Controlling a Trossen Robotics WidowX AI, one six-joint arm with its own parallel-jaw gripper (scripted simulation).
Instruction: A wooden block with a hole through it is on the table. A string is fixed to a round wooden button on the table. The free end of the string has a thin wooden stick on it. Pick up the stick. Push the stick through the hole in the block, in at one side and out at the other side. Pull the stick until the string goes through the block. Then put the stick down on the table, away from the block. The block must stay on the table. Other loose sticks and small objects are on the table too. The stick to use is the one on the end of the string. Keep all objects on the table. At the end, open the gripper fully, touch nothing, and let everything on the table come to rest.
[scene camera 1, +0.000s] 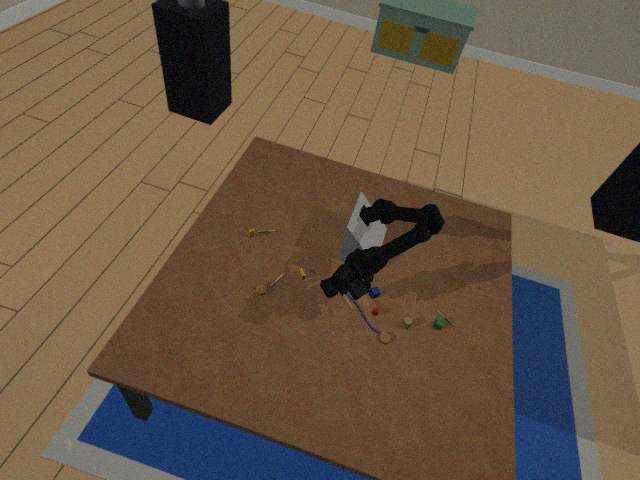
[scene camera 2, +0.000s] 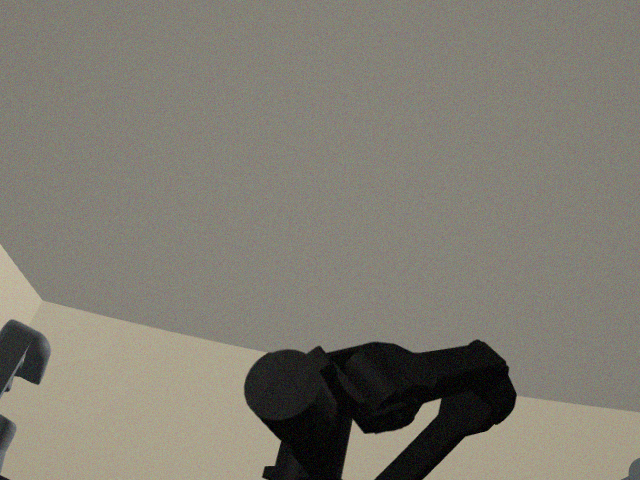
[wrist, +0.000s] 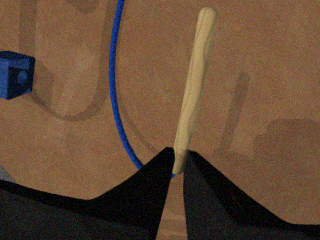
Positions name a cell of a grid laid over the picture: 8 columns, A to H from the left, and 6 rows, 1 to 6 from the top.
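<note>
There is a thin wooden stick (wrist: F1) that I can see, and along with it I see my own gripper (wrist: E4).
</note>
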